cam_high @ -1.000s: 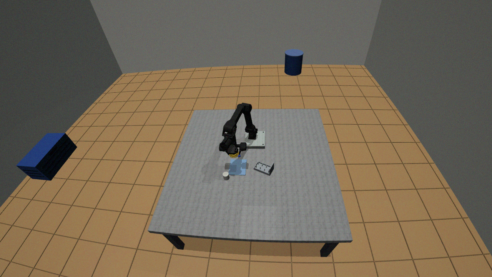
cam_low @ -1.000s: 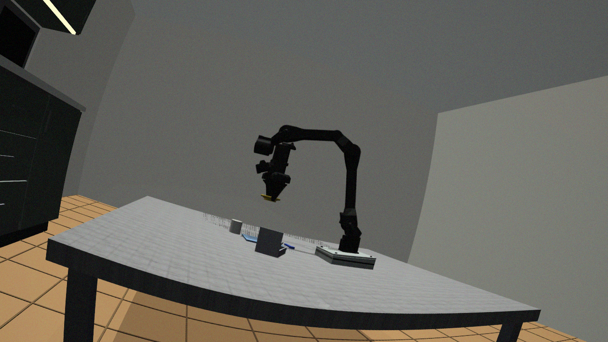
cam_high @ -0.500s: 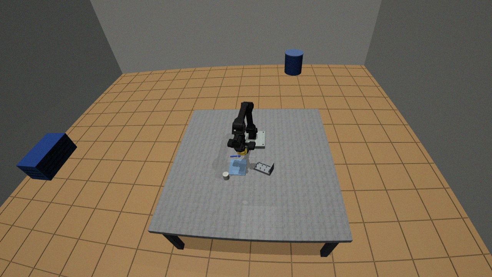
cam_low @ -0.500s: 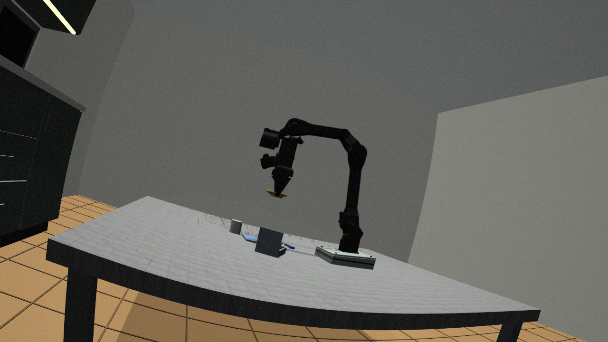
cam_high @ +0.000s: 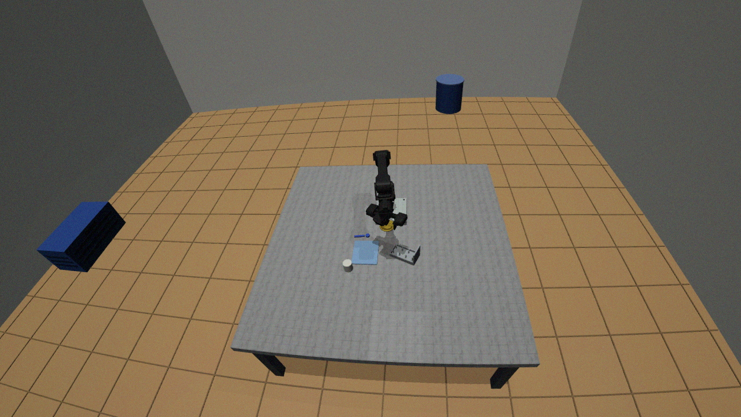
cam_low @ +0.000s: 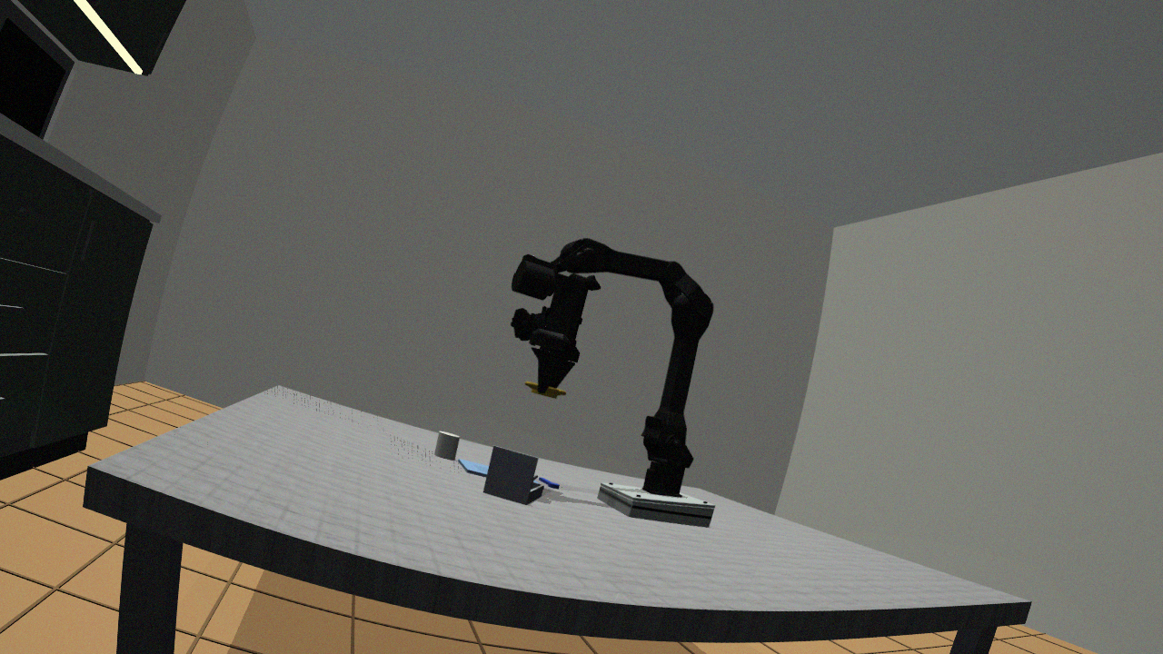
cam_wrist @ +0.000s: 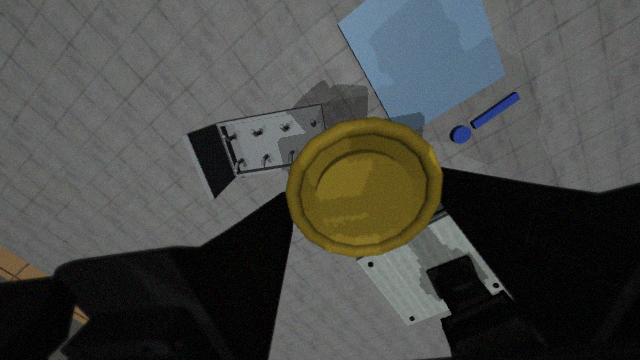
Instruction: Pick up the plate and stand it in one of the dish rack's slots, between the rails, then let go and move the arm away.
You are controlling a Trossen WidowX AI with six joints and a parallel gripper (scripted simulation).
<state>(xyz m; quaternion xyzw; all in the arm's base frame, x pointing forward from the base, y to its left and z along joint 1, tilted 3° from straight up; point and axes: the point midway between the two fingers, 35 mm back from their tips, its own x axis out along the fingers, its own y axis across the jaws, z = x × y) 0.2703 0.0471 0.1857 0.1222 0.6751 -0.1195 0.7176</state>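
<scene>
My gripper tip is now 16 cm above the grey dish rack, 8 cm to the right of it and 3 cm short of it. From my gripper tip the other things lie so: light blue mat: 18 cm below, 12 cm to the right, 3 cm ahead; blue spoon: 18 cm below, 15 cm to the right, 8 cm behind; yellow plate: 1 cm above.
</scene>
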